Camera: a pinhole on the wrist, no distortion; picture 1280 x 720 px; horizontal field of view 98.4 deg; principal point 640.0 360.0 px. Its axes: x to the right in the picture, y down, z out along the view. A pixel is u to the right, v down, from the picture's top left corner.
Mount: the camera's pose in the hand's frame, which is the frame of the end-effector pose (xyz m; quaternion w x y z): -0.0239 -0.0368 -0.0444 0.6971 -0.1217 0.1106 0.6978
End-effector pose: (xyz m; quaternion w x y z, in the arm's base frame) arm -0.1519 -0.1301 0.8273 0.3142 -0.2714 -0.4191 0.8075
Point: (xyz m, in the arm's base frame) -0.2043 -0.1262 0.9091
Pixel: 342.5 108.4
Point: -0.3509 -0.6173 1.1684
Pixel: 475.2 601.6
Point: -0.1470 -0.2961 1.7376
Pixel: outside the picture
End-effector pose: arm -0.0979 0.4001 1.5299 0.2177 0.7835 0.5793 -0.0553
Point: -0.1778 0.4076 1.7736
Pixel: behind the camera
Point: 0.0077 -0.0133 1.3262
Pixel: 679.1 643.5
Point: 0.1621 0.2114 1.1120
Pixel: 660.6 272.2
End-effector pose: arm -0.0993 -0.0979 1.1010 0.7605 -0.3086 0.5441 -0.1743
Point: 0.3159 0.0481 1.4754
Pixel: 295.3 566.1
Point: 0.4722 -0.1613 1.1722
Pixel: 337.7 124.5
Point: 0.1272 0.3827 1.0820
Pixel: 914.6 544.2
